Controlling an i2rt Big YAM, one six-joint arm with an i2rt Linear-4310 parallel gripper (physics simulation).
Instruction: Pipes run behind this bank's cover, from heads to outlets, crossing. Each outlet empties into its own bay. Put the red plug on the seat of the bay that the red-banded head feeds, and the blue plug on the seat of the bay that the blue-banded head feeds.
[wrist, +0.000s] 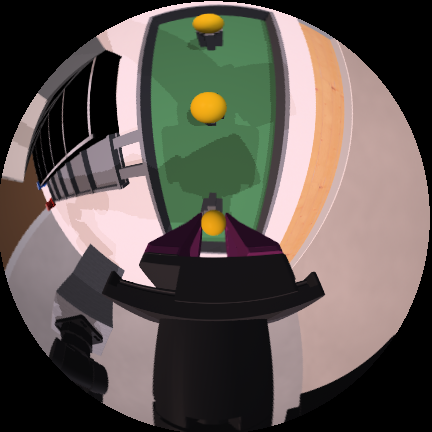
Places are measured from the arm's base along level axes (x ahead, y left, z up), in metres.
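Where they show: gripper, fingertip midpoint: (213, 217).
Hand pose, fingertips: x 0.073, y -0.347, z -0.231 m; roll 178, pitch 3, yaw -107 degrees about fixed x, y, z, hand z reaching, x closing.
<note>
After its pixels a point has its place.
My gripper (213, 217) {x 0.073, y -0.347, z -0.231 m} is shut on the nearest yellow ball (213, 222) {x 0.082, y -0.351, z -0.212 m}, which sits between its purple fingertips on a dark grey stem at the near end of the green panel (175, 75) {x 0.234, y -0.354, z -0.263 m}. A grey bank (102, 162) {x 0.187, y -0.215, z -0.260 m} with dark dividers lies at the left, beside a black surface crossed by thin light lines. A small blue piece (40, 186) and a small red piece (50, 204) {x 0.257, y 0.179, z -0.245 m} show at its far left end; I cannot tell whether they are plugs or bands. Pipes, the banded heads and the seats cannot be made out.
Two more yellow balls (208, 107) {x 0.168, y -0.374, z -0.212 m} (208, 23) stand on dark mounts along the green panel, which has a raised dark rim. Two grey bars join the panel to the bank. A wooden strip (327, 115) runs along the right. A black and grey device (80, 335) stands at the lower left.
</note>
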